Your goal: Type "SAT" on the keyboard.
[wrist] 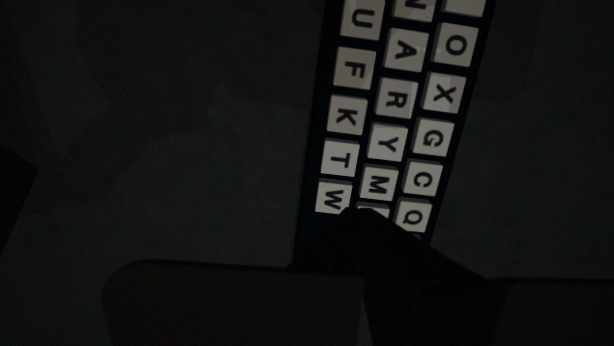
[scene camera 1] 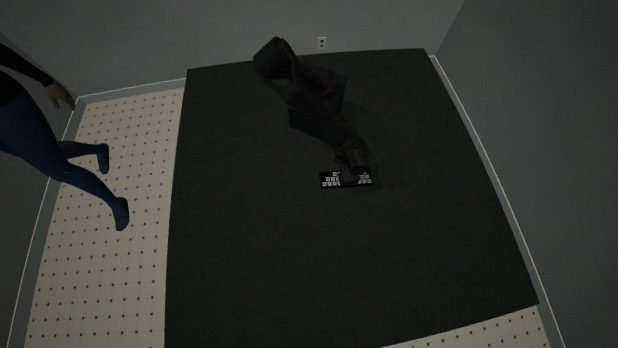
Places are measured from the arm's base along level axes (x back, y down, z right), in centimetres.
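Where they show: gripper, between the fingertips: [wrist: 356,221] [scene camera 1: 340,169]; arm's base, origin of its link: [scene camera 1: 329,85].
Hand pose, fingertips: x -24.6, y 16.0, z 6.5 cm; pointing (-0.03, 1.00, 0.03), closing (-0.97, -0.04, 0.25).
Each offset is from my fingertips to the top centre of the thing. Level surfaces: height alone.
The dark keyboard @[dx -2.5, dy +4.5, dz -2.1 cm] [scene camera 1: 326,174] [wrist: 317,135] with white letter keys lies flat; in the wrist view it runs from top to bottom with its letters turned sideways. The T key @[dx +0.1, dy +4.5, dz -0.5 cm] [wrist: 340,158] is in the left row, between K and W. The A key @[dx -3.3, dy +4.5, dz -4.4 cm] [wrist: 406,50] is in the middle row, between N and R. The S key does not show in the wrist view. My gripper [scene camera 1: 348,177] [wrist: 356,221] is shut and empty. Its dark tip is over the keyboard just below the M key, beside W and Q, and partly covers a key there. Whether it touches a key cannot be told.
The keyboard lies on a large dark table @[dy +6.3 cm] [scene camera 1: 280,250], in front of the arm's base. A person [scene camera 1: 40,135] in blue trousers is at the left, beyond the table's left edge. Grey walls stand behind and at the right, with an outlet [scene camera 1: 322,43] on the back wall.
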